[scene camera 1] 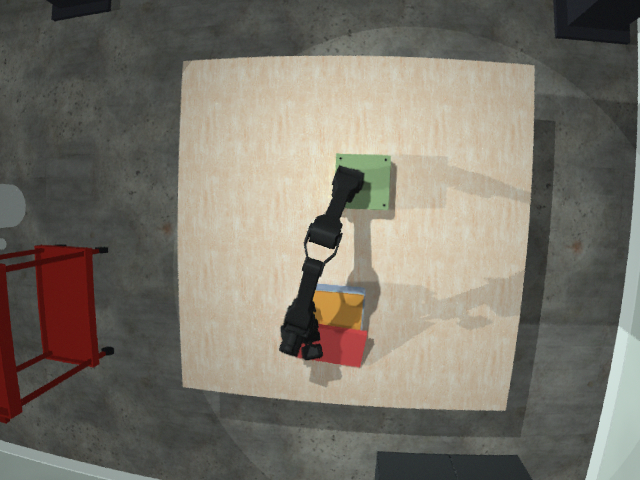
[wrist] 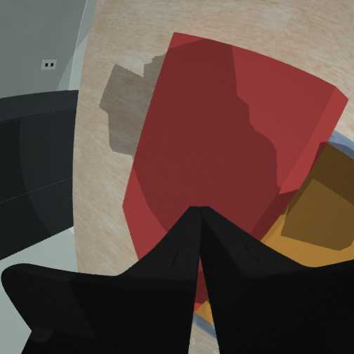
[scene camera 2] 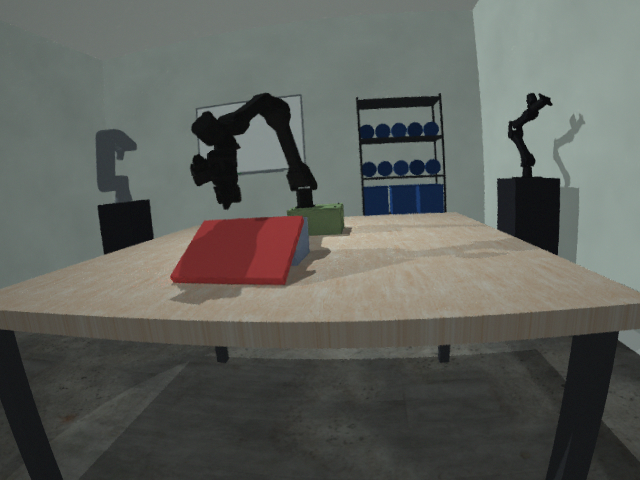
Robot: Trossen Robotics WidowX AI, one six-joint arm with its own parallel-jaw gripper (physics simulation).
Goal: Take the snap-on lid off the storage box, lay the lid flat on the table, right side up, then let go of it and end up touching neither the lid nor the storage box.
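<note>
The red lid [scene camera 1: 341, 346] [scene camera 2: 242, 250] [wrist: 200, 125] is off the top of the storage box and leans at a slant against its side. Its upper edge is at the box rim and its lower edge is down at the table. The storage box [scene camera 1: 338, 307] [scene camera 2: 301, 245] [wrist: 345, 141] has blue-grey walls and an orange inside, and stands open behind the lid. My gripper [scene camera 2: 226, 206] [wrist: 197, 215] is shut and empty, pointing down above the left part of the lid and box. In scene camera 1 the fingertips are hidden by the arm.
The wooden table [scene camera 1: 439, 113] [scene camera 2: 439, 289] bears everything. The arm's base stands on a green block [scene camera 1: 379, 180] [scene camera 2: 330, 219] behind the box. The table's near edge lies beyond the lid's lower edge. A red frame [scene camera 1: 67, 304] stands on the floor at the left.
</note>
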